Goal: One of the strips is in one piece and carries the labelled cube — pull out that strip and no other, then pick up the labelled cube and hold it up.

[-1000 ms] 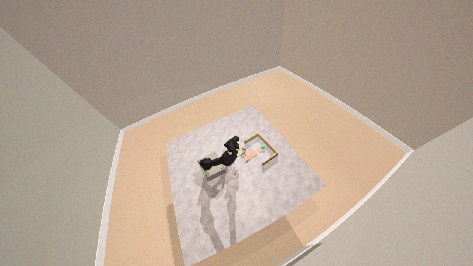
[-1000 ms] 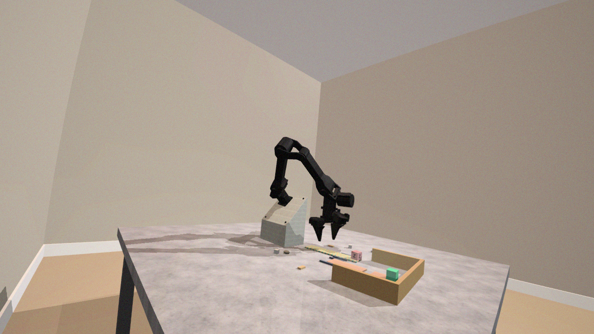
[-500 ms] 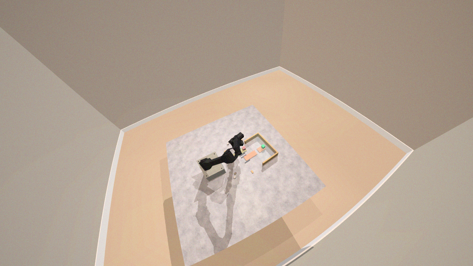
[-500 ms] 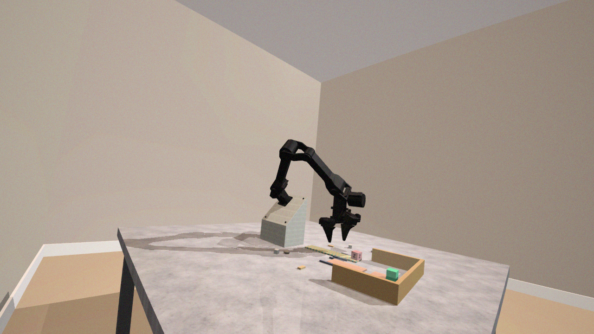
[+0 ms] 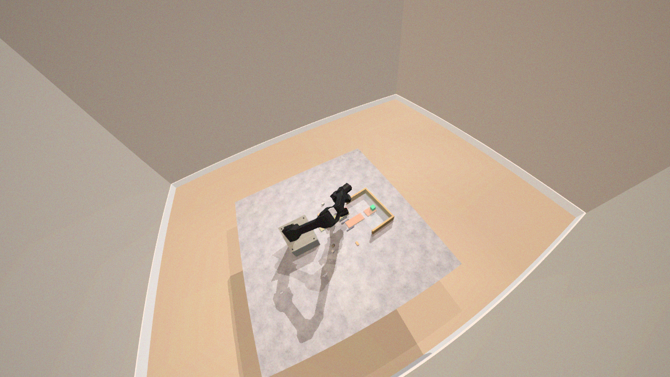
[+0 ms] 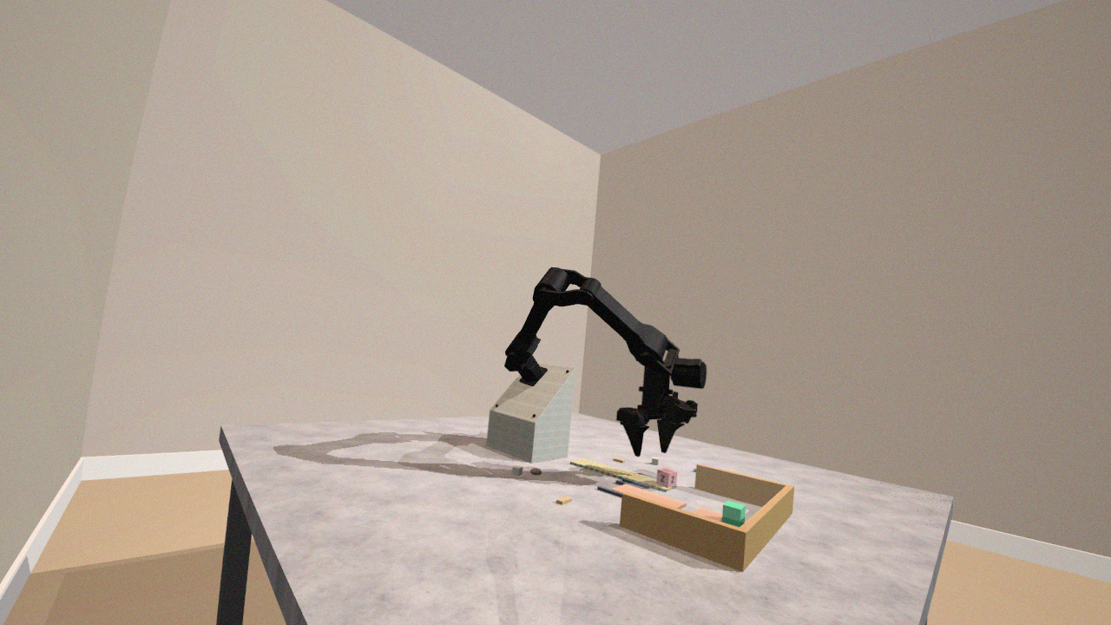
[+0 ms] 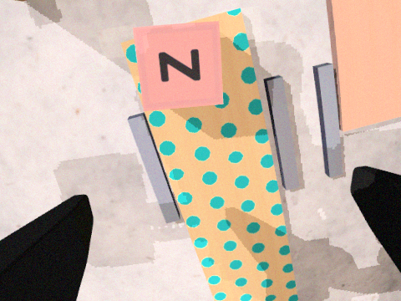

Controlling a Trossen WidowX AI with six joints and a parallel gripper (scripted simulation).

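My gripper tip is 7 cm past the long yellow patterned strip, 1 cm to the left of it and 6 cm above it. The rest, counted from my gripper tip: pebble: 15 cm behind, 20 cm to the right, 6 cm below; then tan chip: 25 cm to the right, 6 cm below.
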